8 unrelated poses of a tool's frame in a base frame.
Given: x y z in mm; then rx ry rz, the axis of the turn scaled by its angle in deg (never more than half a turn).
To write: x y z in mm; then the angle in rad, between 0 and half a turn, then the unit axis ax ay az. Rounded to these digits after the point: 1 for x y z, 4 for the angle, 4 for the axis.
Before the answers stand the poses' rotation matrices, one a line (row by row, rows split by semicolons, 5 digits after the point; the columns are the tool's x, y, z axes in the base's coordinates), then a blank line. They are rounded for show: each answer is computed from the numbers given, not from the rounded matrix.
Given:
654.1, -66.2, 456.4, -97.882, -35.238, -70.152
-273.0, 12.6, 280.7, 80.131, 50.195, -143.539
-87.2, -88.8, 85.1, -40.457, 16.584, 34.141
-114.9, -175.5, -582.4, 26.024, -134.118, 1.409
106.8, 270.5, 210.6, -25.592, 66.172, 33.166
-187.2, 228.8, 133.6, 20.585, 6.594, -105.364
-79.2, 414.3, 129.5, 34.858, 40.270, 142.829
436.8, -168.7, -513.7, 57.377, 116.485, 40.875
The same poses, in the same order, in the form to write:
0.38137 0.80153 0.46055; -0.10909 -0.45570 0.88342; 0.91796 -0.38715 -0.08635
-0.55749 0.38882 -0.73350; 0.15302 -0.82028 -0.55112; -0.81596 -0.41948 0.39780
0.79719 -0.60149 0.05185; 0.41259 0.60549 0.68055; -0.44074 -0.52114 0.73086
-0.66424 -0.32997 -0.67075; -0.31581 0.93716 -0.14829; 0.67753 0.11333 -0.72671
0.28764 -0.63490 0.71705; 0.19452 0.77182 0.60536; -0.93778 -0.03465 0.34551
-0.25400 0.94923 -0.18559; -0.91869 -0.29678 -0.26064; -0.30249 0.10430 0.94743
-0.78785 -0.31961 0.52644; 0.54753 -0.75484 0.36114; 0.28196 0.57277 0.76970
-0.41521 0.41258 0.81079; 0.82875 0.53913 0.15006; -0.37521 0.73425 -0.56577

654.1, -66.2, 456.4, 2.1899, -0.7801, -0.2808, -0.5591
-273.0, 12.6, 280.7, 2.9999, 0.4662, 0.2920, -0.8351
-87.2, -88.8, 85.1, 0.9682, -0.7293, 0.2989, 0.6154
-114.9, -175.5, -582.4, 2.3846, 0.1905, -0.9816, 0.0103
106.8, 270.5, 210.6, 1.3669, -0.3268, 0.8449, 0.4235
-187.2, 228.8, 133.6, 1.8772, 0.1914, 0.0613, -0.9796
-79.2, 414.3, 129.5, 2.6605, 0.2287, 0.2642, 0.9370
436.8, -168.7, -513.7, 2.3759, 0.4215, 0.8557, 0.3003

